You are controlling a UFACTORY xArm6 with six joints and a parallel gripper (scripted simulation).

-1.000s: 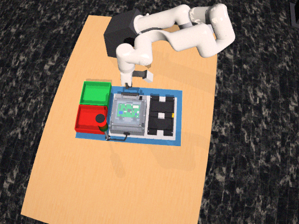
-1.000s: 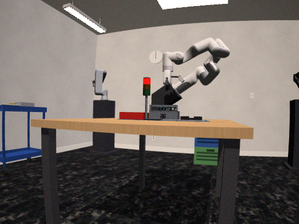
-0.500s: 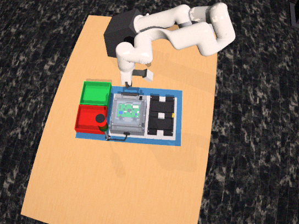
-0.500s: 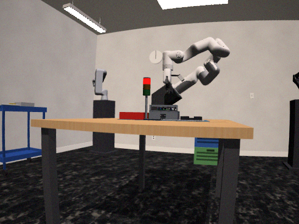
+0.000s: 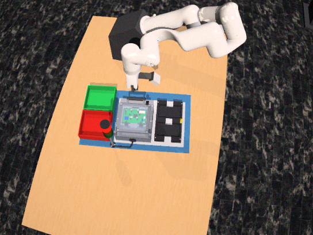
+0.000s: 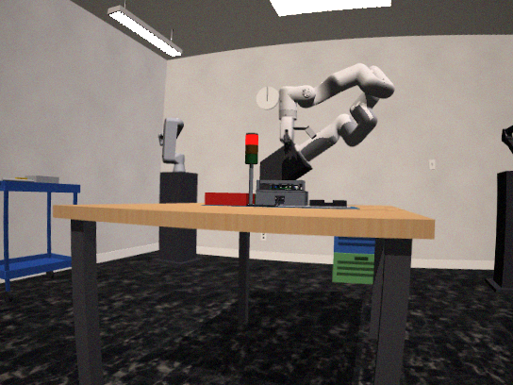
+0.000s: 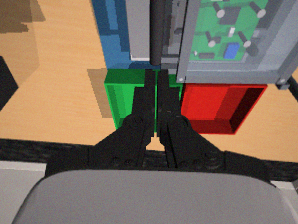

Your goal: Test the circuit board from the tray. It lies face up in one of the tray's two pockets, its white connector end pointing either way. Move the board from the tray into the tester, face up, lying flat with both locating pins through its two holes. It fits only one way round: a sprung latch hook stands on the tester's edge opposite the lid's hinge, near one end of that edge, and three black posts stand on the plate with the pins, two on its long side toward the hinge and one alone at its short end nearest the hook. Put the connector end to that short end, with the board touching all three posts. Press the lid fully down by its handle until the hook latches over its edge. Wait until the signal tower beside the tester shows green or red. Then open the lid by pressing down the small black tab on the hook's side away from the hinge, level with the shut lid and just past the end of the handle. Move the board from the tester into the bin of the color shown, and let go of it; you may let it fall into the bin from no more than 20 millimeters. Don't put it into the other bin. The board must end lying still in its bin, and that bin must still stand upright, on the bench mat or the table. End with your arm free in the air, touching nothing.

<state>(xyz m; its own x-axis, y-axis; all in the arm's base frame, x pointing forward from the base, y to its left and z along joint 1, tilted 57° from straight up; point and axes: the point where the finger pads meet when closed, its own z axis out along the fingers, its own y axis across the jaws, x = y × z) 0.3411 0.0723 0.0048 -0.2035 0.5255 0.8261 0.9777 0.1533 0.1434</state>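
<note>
Now: the black tab 120 mm below my hand, 60 mm to the left of it and 10 mm ahead of it. Round my hand: tester plate (140 mm below, 90 mm ahead, 20 mm to the left); tester lid (120 mm below, 90 mm ahead, 20 mm to the left); green bin (200 mm to the right, 190 mm below, 20 mm ahead).
</note>
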